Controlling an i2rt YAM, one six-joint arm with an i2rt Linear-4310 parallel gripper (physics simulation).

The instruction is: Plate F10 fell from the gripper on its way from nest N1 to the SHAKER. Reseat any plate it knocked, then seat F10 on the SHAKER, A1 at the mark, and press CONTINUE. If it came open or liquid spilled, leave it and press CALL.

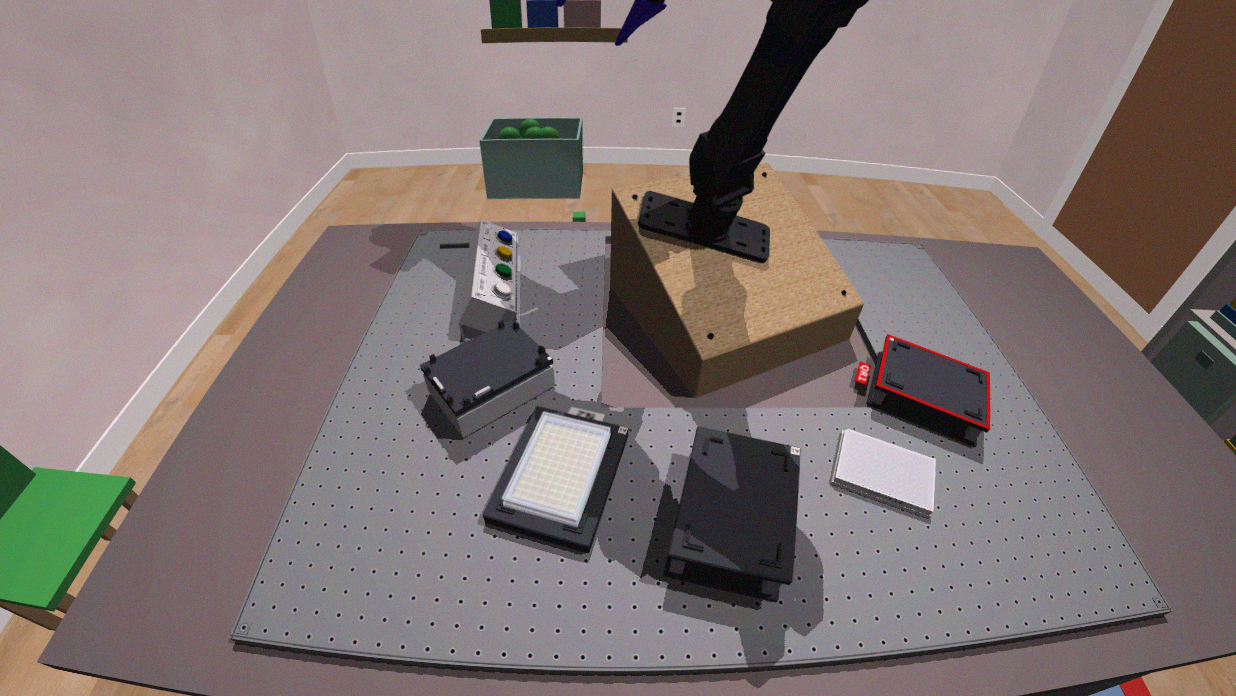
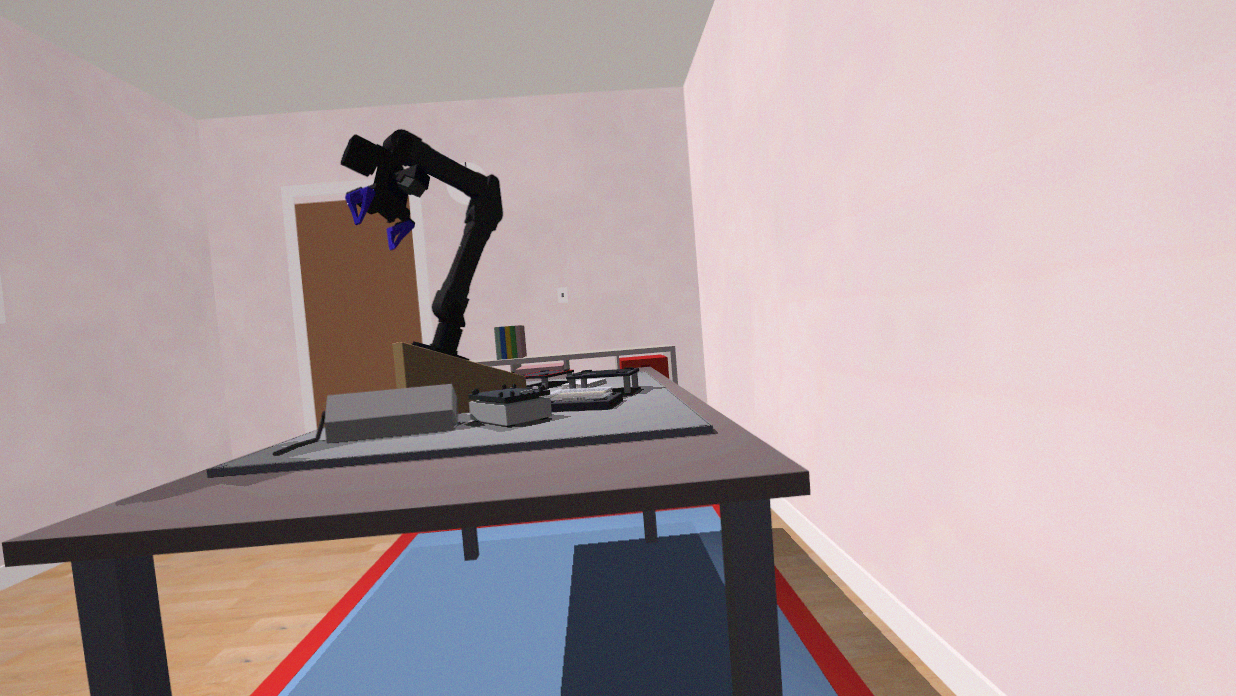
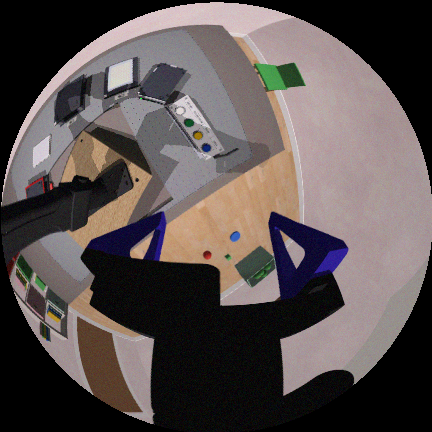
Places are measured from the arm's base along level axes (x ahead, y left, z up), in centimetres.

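Where they show: gripper, between the fingertips: [image 1: 587, 25] [image 2: 375, 237] [image 3: 216, 216]; arm's base, origin of its link: [image 1: 705, 228] [image 2: 442, 354] [image 3: 99, 192].
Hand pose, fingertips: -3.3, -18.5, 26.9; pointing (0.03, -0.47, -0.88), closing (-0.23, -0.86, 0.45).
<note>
Each offset is from my fingertips to the top centre of the thing, as dx, dy, dz. "spot": to the spot under its first point.
My gripper [image 2: 376, 235] [image 3: 216, 216] is open and empty, high above the table. A white plate @(+33.5, +45.1, -38.7) [image 1: 886, 471] [image 3: 42, 151] lies flat on the pegboard, outside any nest; no spill shows around it. A pale gridded plate @(+40.9, +5.8, -36.7) [image 1: 557, 466] [image 3: 121, 76] rests on a low black nest; I cannot tell whether it sits flush. The SHAKER appears to be the grey box with a black pegged top @(spot: +29.7, -6.4, -34.7) [image 1: 488, 363] [image 2: 510, 410] [image 3: 162, 82], bearing no plate. The button panel @(+9.6, -14.0, -31.8) [image 1: 495, 263] [image 3: 197, 127] has white, green, yellow and blue buttons; its labels are unreadable.
A raised black nest @(+42.9, +25.8, -34.3) [image 1: 739, 501] [image 3: 70, 100] stands empty between the gridded plate and the white plate. A red-edged raised stand [image 1: 934, 380] [image 3: 37, 187] is behind the white plate, beside a red tag @(spot: +16.2, +44.7, -40.0) [image 1: 862, 375]. The wooden arm base [image 1: 778, 302] rises at the back.
</note>
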